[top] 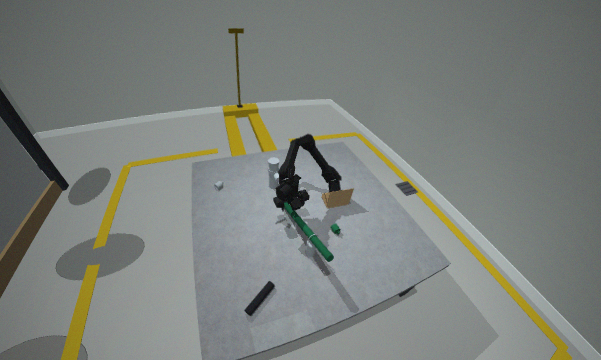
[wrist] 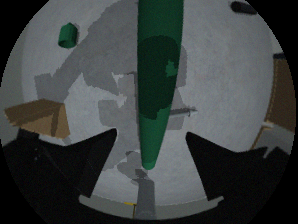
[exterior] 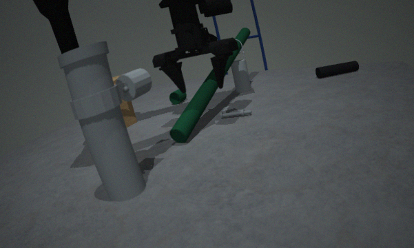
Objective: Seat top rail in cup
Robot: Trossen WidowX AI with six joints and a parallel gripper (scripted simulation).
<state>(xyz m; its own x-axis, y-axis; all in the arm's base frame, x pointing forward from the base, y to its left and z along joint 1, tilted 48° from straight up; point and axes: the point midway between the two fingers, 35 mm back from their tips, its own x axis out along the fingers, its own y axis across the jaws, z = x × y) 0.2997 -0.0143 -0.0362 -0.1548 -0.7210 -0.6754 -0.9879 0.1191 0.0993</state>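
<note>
The grey bolt is 6 cm ahead of my gripper tip, 1 cm to the left of it and 6 cm below it. Round my gripper tip: green pipe stub (19 cm behind, 20 cm to the left, 5 cm below); then black cylinder (31 cm ahead, 39 cm to the left, 5 cm below).
</note>
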